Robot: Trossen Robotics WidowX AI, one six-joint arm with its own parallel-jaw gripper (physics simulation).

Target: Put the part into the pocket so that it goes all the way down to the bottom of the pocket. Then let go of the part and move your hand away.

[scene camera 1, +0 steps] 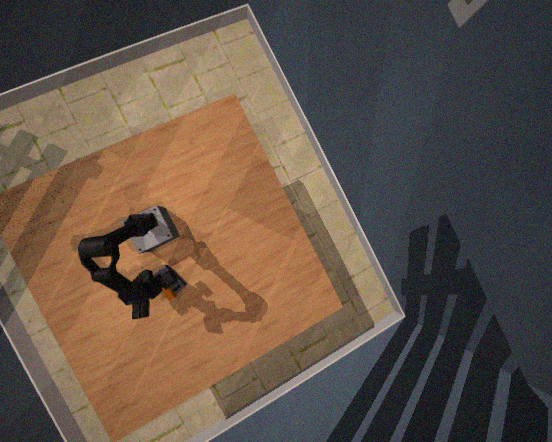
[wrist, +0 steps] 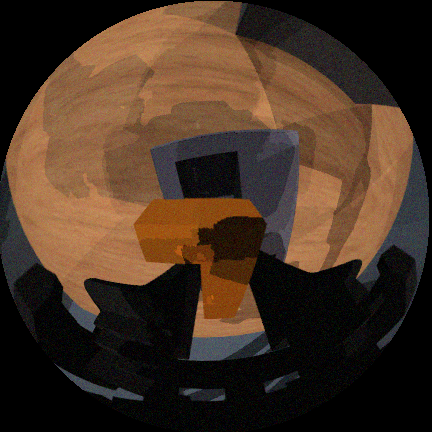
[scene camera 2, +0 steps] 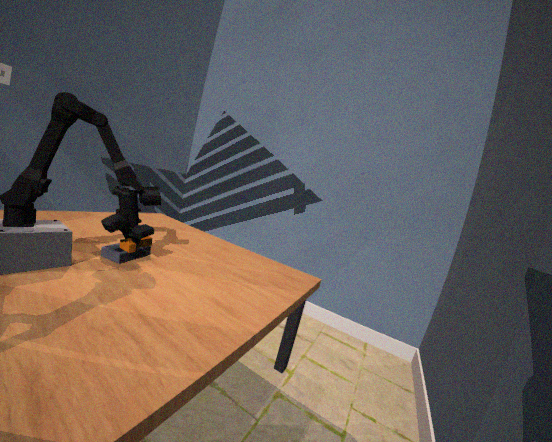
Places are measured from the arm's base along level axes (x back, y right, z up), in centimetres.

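Where they show: gripper, between the fingertips: (scene camera 1: pixel 166 286) (wrist: pixel 221 249) (scene camera 2: pixel 132 246); arm's base, origin of its link: (scene camera 1: pixel 148 221) (scene camera 2: pixel 18 224).
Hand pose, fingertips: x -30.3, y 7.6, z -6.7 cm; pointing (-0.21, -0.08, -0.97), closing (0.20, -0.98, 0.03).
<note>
Things, the pixels of their top centre, and the offset from my fingertips. Level surfaces: height alone.
- orange part, centre of its top: (wrist: pixel 202 295) (scene camera 2: pixel 139 239) (scene camera 1: pixel 162 292) dx -1.6, dy +1.3, dz +3.0 cm
- blue-grey block with the pocket, centre of its top: (wrist: pixel 240 236) (scene camera 2: pixel 127 246) (scene camera 1: pixel 167 282) dx +1.4, dy -1.1, dz -0.1 cm
- wooden table, height of its surface: dz -3.8 cm
The orange part (scene camera 1: pixel 169 293) (scene camera 2: pixel 128 245) (wrist: pixel 195 225), an angular block with an arm to one side, is held between the fingers. My gripper (scene camera 2: pixel 134 237) (wrist: pixel 221 249) is shut on it. The blue-grey block with the pocket (scene camera 2: pixel 114 254) (wrist: pixel 272 165) stands on the table under the part. In the wrist view a dark pocket opening (wrist: pixel 210 175) shows beyond the part's edge, and the part covers the near side of the block. The part sits at or just above the block's top; whether they touch cannot be told.
The arm's grey base box (scene camera 1: pixel 163 230) (scene camera 2: pixel 40 248) stands on the wooden table (scene camera 1: pixel 200 165) (scene camera 2: pixel 200 300) close to the block. The table's corner and edge lie to the right in scene camera 2. Shadows of the arm fall across the table top.
</note>
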